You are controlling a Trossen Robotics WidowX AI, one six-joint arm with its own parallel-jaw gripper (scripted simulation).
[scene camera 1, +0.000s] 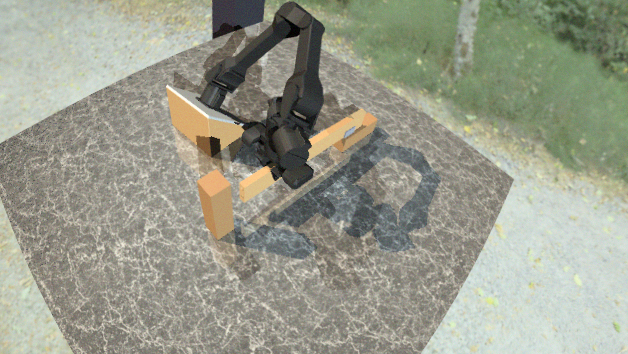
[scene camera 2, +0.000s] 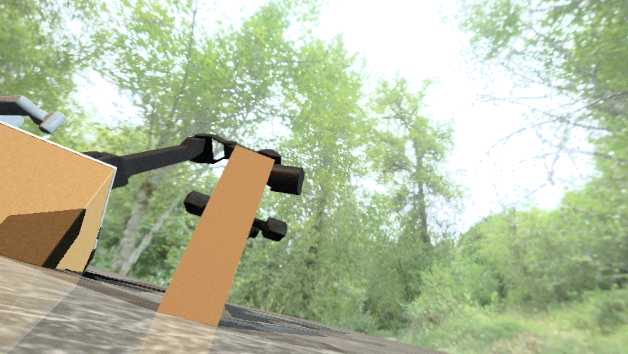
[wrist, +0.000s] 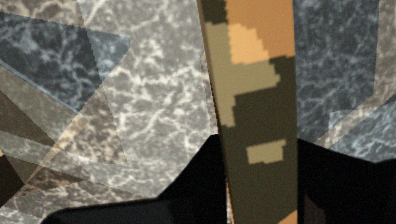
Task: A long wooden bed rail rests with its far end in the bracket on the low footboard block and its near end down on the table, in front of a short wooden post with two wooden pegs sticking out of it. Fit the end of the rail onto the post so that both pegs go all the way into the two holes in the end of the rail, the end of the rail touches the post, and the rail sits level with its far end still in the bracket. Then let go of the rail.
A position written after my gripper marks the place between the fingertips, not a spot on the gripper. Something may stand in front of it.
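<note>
In scene camera 1 I can see my gripper (scene camera 1: pixel 273 177), together with a wooden bed rail (scene camera 1: pixel 323 140) and a wooden post (scene camera 1: pixel 214 190). The wrist view gives me my gripper (wrist: pixel 238 139) again, and the wooden bed rail (wrist: pixel 251 61) too. With scene camera 2 I see the wooden post (scene camera 2: pixel 199 288), but scene camera 2 does not show the wooden bed rail, which is hidden by the post.
</note>
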